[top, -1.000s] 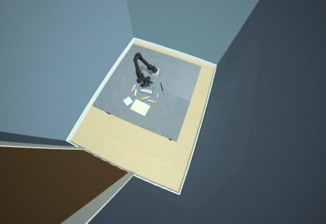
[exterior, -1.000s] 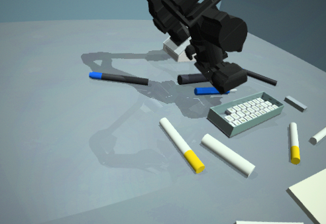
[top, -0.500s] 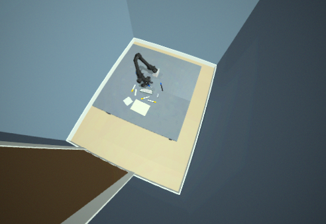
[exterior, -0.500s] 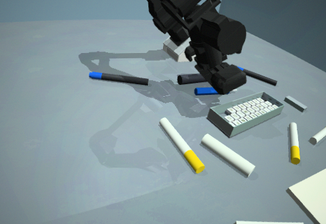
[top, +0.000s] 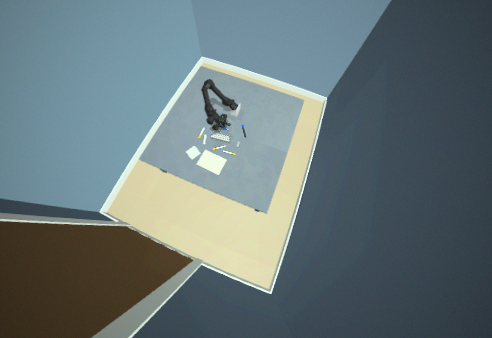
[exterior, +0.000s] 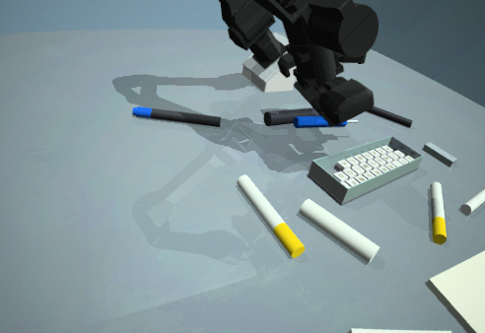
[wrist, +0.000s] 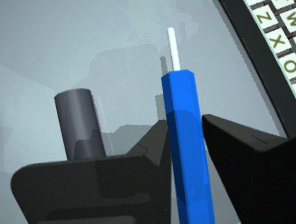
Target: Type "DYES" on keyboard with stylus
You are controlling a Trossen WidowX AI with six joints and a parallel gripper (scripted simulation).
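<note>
My gripper tip is now 50 mm to the right of the stylus tip. From my gripper tip the other things lie so: blue stylus: 10 mm to the left; dark cylinder: 60 mm behind, 20 mm to the right, 20 mm below; keyboard: 100 mm ahead, 10 mm to the left, 20 mm below.
</note>
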